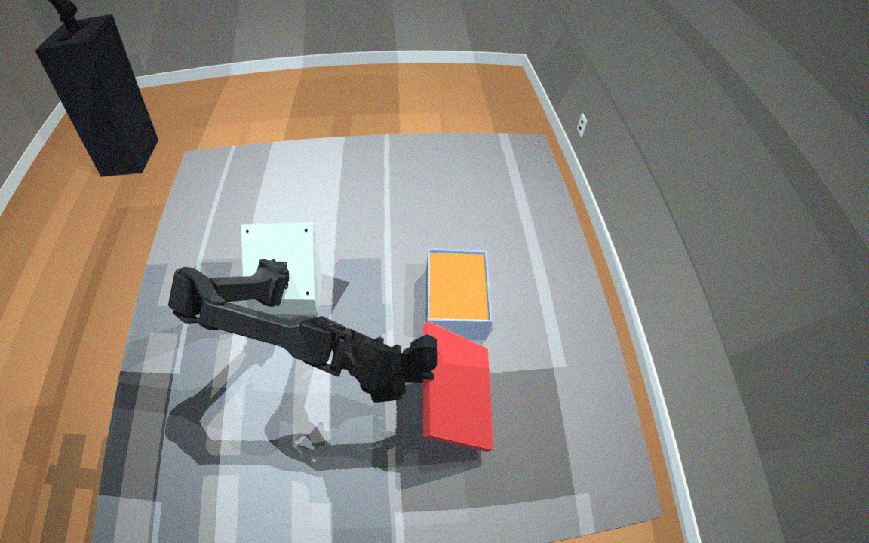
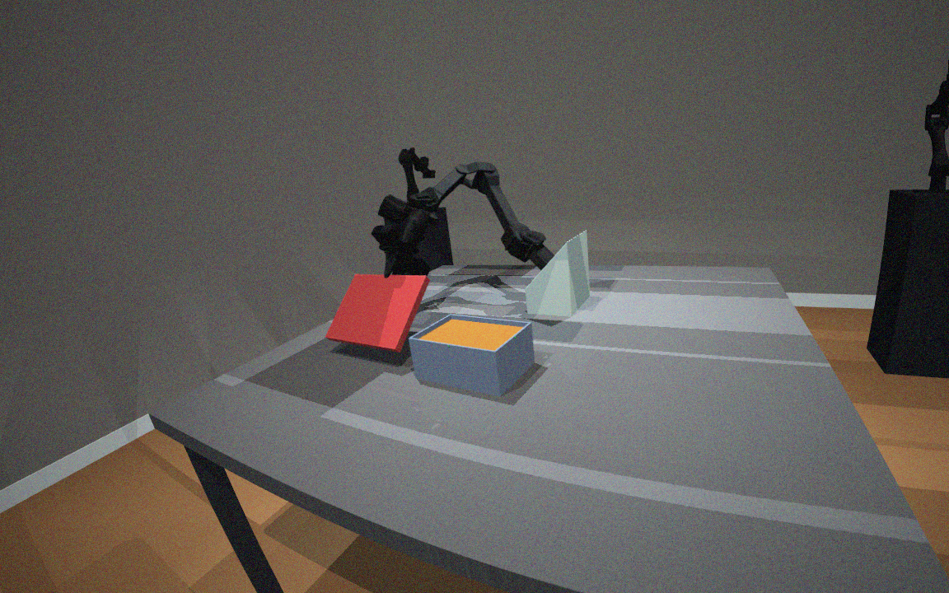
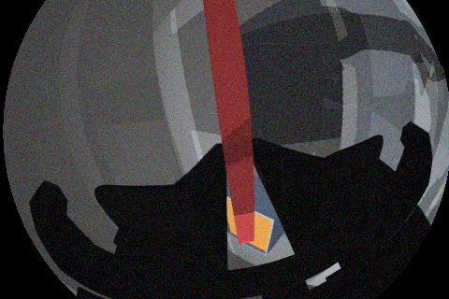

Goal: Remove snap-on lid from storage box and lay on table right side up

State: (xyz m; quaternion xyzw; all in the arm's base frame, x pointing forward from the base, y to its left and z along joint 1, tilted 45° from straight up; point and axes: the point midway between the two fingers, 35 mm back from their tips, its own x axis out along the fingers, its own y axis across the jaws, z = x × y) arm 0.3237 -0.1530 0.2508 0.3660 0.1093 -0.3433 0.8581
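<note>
The red lid lies 60 mm ahead of my gripper tip and 50 mm below it. Round my gripper tip: storage box 90 mm ahead, 270 mm to the left, 120 mm below.
</note>
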